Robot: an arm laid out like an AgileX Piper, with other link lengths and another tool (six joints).
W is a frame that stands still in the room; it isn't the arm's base.
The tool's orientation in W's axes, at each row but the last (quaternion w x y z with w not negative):
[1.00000 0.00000 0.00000 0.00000]
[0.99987 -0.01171 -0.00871 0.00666]
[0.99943 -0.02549 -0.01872 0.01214]
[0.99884 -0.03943 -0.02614 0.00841]
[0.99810 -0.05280 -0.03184 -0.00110]
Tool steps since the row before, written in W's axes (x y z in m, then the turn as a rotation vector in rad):
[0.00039 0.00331 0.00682 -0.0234 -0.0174 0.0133]
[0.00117 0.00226 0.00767 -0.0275 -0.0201 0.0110]
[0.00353 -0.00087 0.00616 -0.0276 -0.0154 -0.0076]
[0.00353 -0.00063 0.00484 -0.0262 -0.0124 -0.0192]
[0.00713 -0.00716 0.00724 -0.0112 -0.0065 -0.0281]
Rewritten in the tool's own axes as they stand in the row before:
[0.00039 0.00331 0.00682 -0.0234 -0.0174 0.0133]
[0.00133 0.00206 0.00770 -0.0276 -0.0200 0.0110]
[0.00373 -0.00127 0.00597 -0.0282 -0.0143 -0.0073]
[0.00376 -0.00106 0.00458 -0.0274 -0.0105 -0.0187]
[0.00757 -0.00784 0.00598 -0.0130 -0.0036 -0.0279]

